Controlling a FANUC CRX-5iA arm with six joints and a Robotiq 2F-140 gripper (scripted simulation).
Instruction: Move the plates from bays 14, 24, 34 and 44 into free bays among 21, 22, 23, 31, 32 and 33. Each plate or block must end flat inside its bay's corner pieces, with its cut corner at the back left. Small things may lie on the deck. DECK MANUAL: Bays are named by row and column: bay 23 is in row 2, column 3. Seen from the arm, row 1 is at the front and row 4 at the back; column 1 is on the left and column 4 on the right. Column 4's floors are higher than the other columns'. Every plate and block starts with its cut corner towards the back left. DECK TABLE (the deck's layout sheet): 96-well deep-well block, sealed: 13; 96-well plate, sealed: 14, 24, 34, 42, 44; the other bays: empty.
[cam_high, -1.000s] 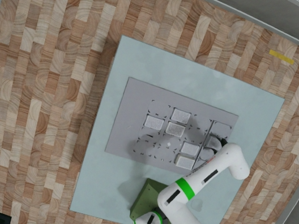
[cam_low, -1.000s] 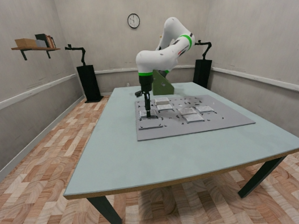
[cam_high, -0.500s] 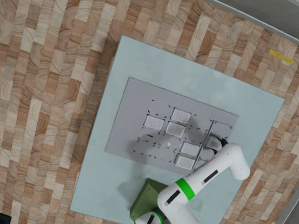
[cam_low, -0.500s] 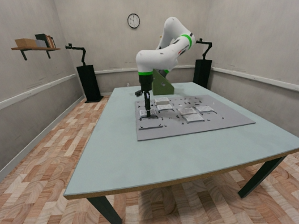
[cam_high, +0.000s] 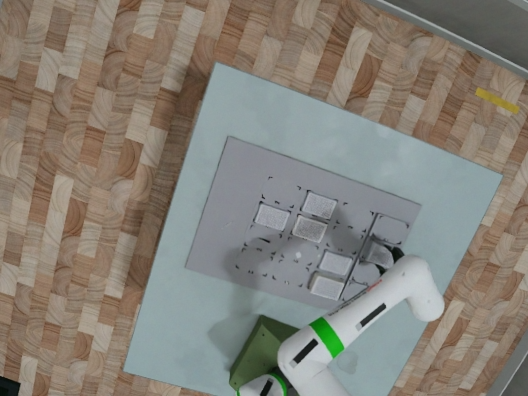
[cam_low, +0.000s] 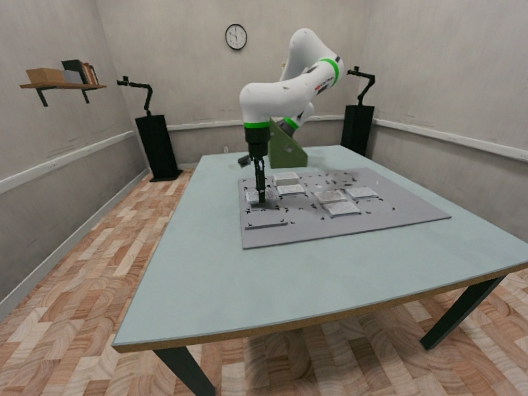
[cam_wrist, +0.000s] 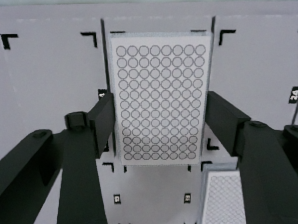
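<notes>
My gripper is now 24 cm to the right of the small white round thing, 11 cm past it and 7 cm above it. Round my hand: sealed 96-well plate (2 cm below); then small white patch (32 cm to the left, 14 cm behind, 7 cm below); then sealed deep-well block (22 cm behind, 15 cm to the left, 5 cm below).
</notes>
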